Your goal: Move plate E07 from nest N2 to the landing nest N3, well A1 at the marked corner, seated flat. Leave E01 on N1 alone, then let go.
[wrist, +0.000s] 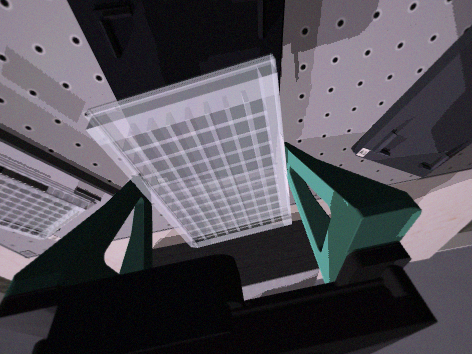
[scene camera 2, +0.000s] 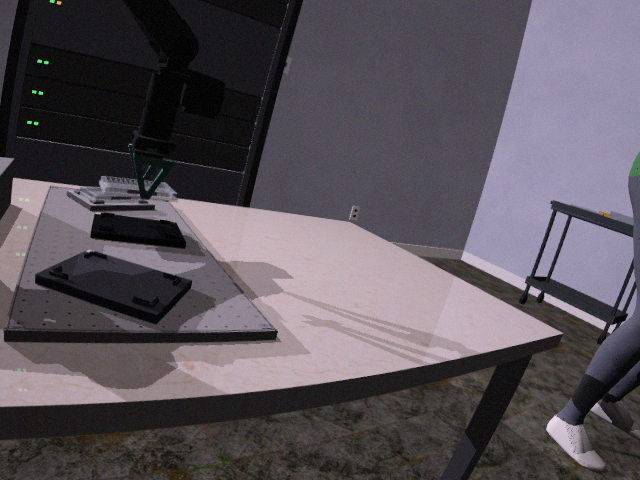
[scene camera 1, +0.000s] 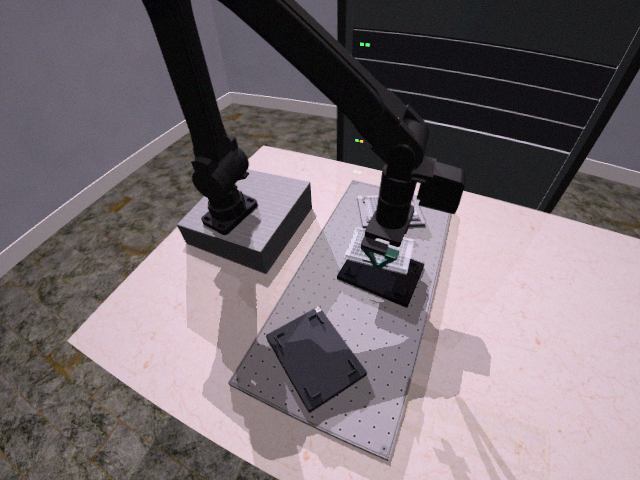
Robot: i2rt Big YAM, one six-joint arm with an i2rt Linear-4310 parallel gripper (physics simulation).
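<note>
My gripper (scene camera 1: 383, 258) (wrist: 213, 165) is shut on plate E07 (scene camera 1: 355, 249) (scene camera 2: 114, 182) (wrist: 200, 150), a clear gridded plate, one green finger on each long side. E07 hangs level, raised above the board. In scene camera 1 it overlaps the back edge of the black middle nest, apparently N3 (scene camera 1: 369, 281) (scene camera 2: 136, 229) (wrist: 200, 27), without touching it. The dark front nest, apparently N2 (scene camera 1: 320, 356) (scene camera 2: 113, 284) (wrist: 430, 120), holds no plate. E01 (scene camera 1: 368, 205) (wrist: 30, 210) sits on the far nest N1 (scene camera 1: 419, 224) (scene camera 2: 124, 207), partly hidden. N3's marked corner cannot be made out.
The nests stand on a perforated board (scene camera 1: 382, 413) (scene camera 2: 232, 317) on the table (scene camera 1: 516, 310) (scene camera 2: 361, 310). The arm's grey base block (scene camera 1: 279, 206) is left of the board. A dark rack (scene camera 1: 475, 103) (scene camera 2: 206, 149) stands behind. A person (scene camera 2: 610, 351) and a cart (scene camera 2: 573, 299) are at the right.
</note>
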